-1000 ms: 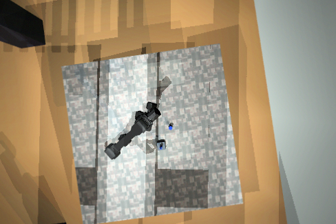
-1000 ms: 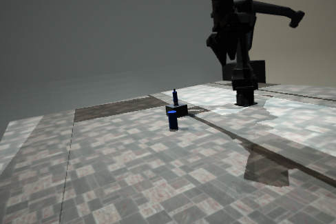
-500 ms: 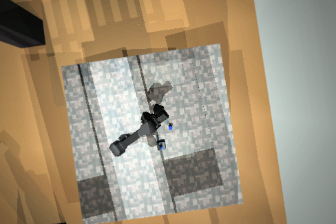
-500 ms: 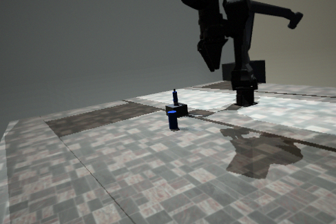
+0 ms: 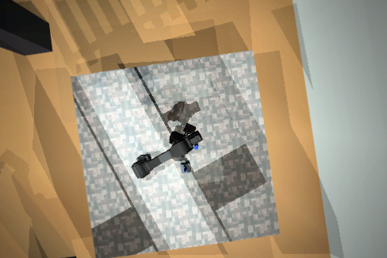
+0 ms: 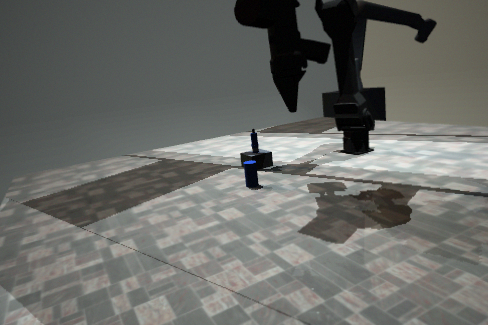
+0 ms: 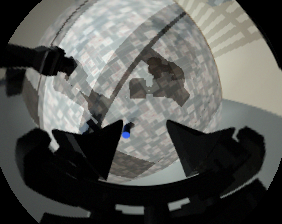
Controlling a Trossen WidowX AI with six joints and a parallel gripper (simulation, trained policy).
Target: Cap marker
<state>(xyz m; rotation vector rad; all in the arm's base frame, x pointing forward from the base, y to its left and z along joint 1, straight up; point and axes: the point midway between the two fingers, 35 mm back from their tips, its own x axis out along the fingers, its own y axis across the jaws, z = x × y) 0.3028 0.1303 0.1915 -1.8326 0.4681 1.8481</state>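
Now: the blue cap 130 mm below my gripper tip, 90 mm to the right of it and 60 mm ahead of it. From my gripper tip the other things lie so: holder block 230 mm to the right, 140 mm below, 40 mm behind.
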